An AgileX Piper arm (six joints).
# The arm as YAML. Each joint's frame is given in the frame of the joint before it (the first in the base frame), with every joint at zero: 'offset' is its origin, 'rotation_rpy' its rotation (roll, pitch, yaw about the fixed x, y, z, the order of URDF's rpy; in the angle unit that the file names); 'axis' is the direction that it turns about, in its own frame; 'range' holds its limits. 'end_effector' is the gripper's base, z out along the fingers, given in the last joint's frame.
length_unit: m
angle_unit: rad
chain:
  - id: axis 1
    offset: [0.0, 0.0, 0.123]
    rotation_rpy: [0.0, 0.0, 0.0]
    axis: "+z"
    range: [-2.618, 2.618]
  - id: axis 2
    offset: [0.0, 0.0, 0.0]
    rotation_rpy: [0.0, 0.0, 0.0]
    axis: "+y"
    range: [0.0, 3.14]
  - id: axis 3
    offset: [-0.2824, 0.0, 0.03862]
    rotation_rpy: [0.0, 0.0, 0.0]
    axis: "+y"
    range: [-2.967, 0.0]
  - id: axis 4
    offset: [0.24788, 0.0, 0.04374]
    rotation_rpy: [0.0, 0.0, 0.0]
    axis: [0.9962, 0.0, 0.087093]
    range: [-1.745, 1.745]
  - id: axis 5
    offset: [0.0, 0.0, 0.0]
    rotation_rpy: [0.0, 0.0, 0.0]
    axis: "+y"
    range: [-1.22, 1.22]
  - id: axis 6
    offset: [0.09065, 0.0, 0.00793]
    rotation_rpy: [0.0, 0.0, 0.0]
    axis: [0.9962, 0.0, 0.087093]
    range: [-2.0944, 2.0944]
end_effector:
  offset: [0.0, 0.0, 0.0]
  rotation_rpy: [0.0, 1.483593, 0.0]
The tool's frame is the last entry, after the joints.
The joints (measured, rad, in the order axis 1, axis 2, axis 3, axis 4, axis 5, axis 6), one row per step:
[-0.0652, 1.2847, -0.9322, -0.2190, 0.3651, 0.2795]
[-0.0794, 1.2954, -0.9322, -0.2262, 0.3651, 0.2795]
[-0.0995, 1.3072, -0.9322, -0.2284, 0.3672, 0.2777]
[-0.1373, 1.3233, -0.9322, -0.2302, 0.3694, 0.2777]
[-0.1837, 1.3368, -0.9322, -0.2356, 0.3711, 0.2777]
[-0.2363, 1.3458, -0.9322, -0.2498, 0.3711, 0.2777]
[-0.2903, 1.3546, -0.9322, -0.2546, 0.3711, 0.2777]
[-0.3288, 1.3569, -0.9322, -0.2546, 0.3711, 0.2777]
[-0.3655, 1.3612, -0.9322, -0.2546, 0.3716, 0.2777]
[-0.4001, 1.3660, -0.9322, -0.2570, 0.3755, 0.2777]
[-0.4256, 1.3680, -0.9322, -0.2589, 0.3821, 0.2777]
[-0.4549, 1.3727, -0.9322, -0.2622, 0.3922, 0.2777]
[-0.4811, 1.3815, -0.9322, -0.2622, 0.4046, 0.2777]
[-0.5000, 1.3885, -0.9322, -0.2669, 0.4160, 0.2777]
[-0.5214, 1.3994, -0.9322, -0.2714, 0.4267, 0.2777]
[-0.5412, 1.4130, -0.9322, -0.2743, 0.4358, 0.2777]
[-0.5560, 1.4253, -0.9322, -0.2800, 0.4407, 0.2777]
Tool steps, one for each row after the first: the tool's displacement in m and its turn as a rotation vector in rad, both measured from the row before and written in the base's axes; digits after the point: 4 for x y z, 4 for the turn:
[0.0016, -0.0043, -0.0029, -0.0061, 0.0112, -0.0123]
[0.0013, -0.0059, -0.0035, -0.0024, 0.0143, -0.0189]
[0.0011, -0.0111, -0.0047, 0.0003, 0.0183, -0.0378]
[-0.0003, -0.0136, -0.0039, -0.0028, 0.0158, -0.0451]
[-0.0022, -0.0155, -0.0025, -0.0113, 0.0116, -0.0481]
[-0.0031, -0.0155, -0.0025, -0.0021, 0.0097, -0.0524]
[-0.0034, -0.0107, -0.0007, 0.0007, 0.0022, -0.0385]
[-0.0033, -0.0102, -0.0013, 0.0016, 0.0045, -0.0368]
[-0.0036, -0.0096, -0.0016, 0.0008, 0.0089, -0.0347]
[-0.0033, -0.0069, -0.0010, 0.0012, 0.0086, -0.0264]
[-0.0039, -0.0080, -0.0020, 0.0025, 0.0148, -0.0306]
[-0.0032, -0.0073, -0.0034, 0.0084, 0.0191, -0.0292]
[-0.0026, -0.0053, -0.0027, 0.0037, 0.0185, -0.0200]
[-0.0026, -0.0062, -0.0038, 0.0058, 0.0211, -0.0224]
[-0.0021, -0.0059, -0.0045, 0.0082, 0.0211, -0.0210]
[-0.0014, -0.0047, -0.0039, 0.0039, 0.0175, -0.0138]

